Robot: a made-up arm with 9 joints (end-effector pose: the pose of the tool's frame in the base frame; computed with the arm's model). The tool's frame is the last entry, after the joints.
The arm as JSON. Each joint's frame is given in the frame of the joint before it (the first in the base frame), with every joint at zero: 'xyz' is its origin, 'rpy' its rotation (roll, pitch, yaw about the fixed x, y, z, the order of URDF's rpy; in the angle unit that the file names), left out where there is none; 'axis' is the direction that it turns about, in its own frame. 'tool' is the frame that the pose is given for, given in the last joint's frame.
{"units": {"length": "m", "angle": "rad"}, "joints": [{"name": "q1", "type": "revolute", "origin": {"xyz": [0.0, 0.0, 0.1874], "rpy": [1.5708, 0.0, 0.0]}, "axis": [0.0, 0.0, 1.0]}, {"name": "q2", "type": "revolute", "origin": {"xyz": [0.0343, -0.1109, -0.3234], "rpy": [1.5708, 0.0, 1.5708]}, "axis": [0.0, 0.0, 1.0]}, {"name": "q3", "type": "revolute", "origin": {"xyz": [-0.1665, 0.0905, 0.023], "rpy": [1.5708, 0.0, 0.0]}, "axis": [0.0, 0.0, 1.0]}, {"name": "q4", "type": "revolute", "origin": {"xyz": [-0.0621, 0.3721, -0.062], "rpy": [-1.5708, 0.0, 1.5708]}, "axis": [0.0, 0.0, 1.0]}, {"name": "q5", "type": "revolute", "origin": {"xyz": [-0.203, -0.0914, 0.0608], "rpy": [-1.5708, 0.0, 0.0]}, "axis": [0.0, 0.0, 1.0]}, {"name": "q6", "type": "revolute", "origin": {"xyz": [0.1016, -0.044, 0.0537], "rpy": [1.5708, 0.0, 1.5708]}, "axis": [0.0, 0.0, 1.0]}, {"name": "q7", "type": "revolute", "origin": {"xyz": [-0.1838, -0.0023, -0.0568], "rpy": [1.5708, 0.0, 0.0]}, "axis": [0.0, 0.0, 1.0]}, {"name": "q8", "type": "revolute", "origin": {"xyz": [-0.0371, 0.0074, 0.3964]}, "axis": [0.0, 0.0, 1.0]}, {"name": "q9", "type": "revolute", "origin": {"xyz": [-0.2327, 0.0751, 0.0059], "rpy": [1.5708, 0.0, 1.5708]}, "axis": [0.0, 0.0, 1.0]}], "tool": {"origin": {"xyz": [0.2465, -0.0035, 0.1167]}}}
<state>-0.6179 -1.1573 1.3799 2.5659 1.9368 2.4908 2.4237 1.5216 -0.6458</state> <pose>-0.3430 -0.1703 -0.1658 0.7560 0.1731 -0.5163 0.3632</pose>
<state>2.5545 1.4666 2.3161 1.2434 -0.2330 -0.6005 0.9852 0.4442 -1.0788</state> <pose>0.3747 0.2681 -0.1746 0.3313 -0.4459 0.1094 -0.8243</pose>
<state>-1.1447 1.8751 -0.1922 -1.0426 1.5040 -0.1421 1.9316 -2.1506 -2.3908</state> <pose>0.2416 0.6054 -0.0973 0.4598 -0.6103 -0.0581 0.6424</pose>
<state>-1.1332 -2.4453 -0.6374 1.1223 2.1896 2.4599 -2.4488 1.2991 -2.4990</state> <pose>0.0042 -0.1307 -0.1676 0.6903 -0.1943 0.6919 0.0836</pose>
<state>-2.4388 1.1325 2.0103 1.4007 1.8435 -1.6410 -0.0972 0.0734 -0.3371</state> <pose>-0.5496 0.5555 0.3443 0.5265 -0.2378 0.4393 0.6879</pose>
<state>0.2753 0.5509 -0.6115 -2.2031 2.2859 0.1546 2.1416 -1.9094 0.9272</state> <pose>-0.0119 -0.2076 -0.3320 0.4563 -0.1955 0.7168 -0.4897</pose>
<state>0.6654 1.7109 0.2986 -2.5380 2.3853 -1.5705 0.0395 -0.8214 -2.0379</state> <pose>0.5872 0.5612 0.5757 0.3129 -0.6565 -0.6770 0.1125</pose>
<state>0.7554 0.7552 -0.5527 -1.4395 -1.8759 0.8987 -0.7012 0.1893 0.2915</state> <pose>0.7266 0.6621 -0.1726 0.9338 -0.0234 -0.1203 0.3363</pose>
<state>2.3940 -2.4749 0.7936 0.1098 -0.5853 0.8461 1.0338 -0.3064 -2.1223</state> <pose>-0.0138 -0.0614 0.2184 0.3661 -0.7077 -0.3170 0.5144</pose>
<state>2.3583 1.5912 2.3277 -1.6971 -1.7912 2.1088 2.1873 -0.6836 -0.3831</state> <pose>0.0776 0.4278 0.1512 0.1107 -0.5213 0.6382 -0.5556</pose>
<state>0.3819 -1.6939 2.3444 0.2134 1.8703 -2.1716 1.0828 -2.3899 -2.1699</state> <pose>-0.1511 0.1364 0.4990 0.3715 -0.7502 -0.4312 0.3366</pose>
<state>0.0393 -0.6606 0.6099 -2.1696 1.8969 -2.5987 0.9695 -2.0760 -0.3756</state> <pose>0.6745 0.0275 -0.1209 0.4966 -0.2515 -0.8287 0.0588</pose>
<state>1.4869 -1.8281 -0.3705 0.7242 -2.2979 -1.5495 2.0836 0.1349 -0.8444</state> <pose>-0.0420 0.4144 0.1840 0.2096 0.0173 -0.8685 0.4488</pose>
